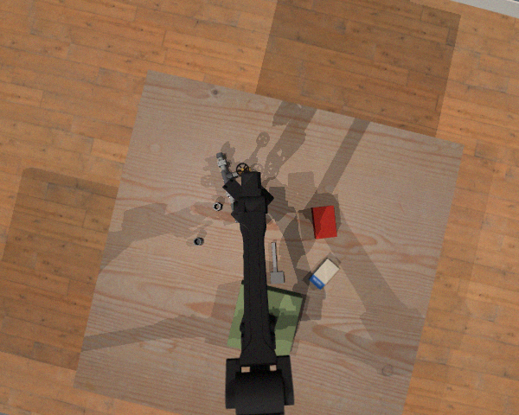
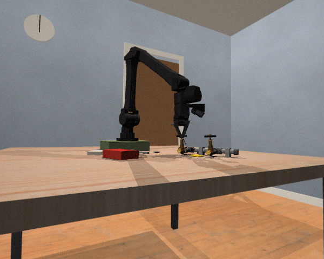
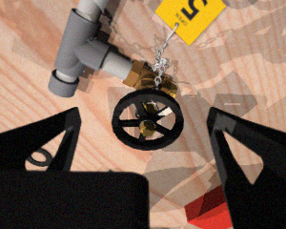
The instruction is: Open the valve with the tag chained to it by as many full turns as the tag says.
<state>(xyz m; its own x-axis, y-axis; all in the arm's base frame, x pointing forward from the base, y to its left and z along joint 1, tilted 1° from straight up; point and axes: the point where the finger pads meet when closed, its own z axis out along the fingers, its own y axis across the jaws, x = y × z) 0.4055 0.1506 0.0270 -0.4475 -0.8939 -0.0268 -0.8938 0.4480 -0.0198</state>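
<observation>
Right now my hand is 60 mm short of the yellow tag, 30 mm to the right of it and 80 mm above it. The rest, counted from my hand: grey tool (200 mm behind, 160 mm to the right, 80 mm below); red block (20 mm ahead, 280 mm to the right, 70 mm below).
</observation>
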